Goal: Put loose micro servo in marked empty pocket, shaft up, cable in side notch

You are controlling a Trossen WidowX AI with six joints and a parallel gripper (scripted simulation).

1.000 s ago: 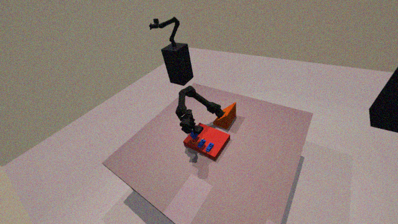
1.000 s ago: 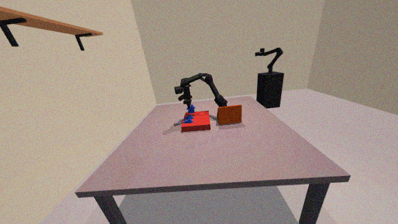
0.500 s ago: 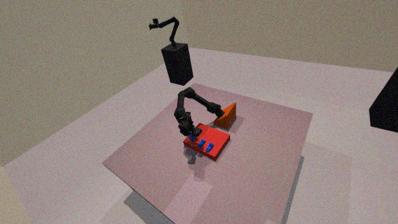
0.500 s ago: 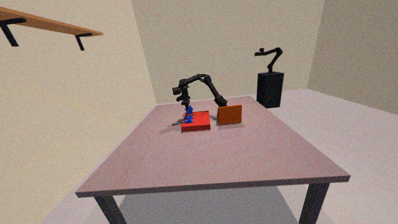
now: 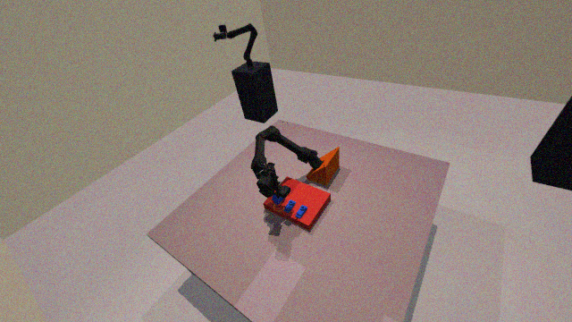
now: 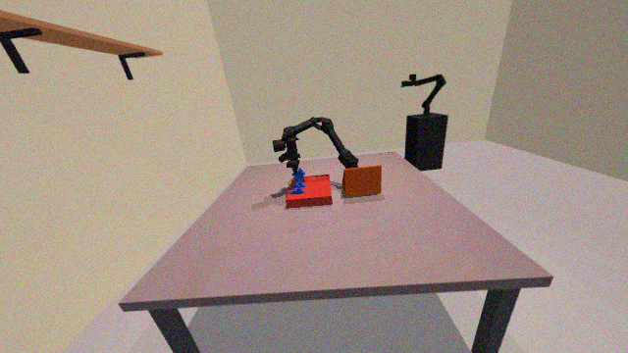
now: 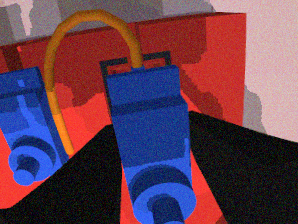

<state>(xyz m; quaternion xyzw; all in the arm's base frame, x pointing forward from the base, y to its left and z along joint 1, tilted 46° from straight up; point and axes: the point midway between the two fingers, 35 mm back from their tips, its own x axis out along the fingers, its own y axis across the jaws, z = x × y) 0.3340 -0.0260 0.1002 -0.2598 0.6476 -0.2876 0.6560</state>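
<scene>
My gripper tip is now 120 mm past the red deck, 80 mm to the right of it and 80 mm above it.
</scene>
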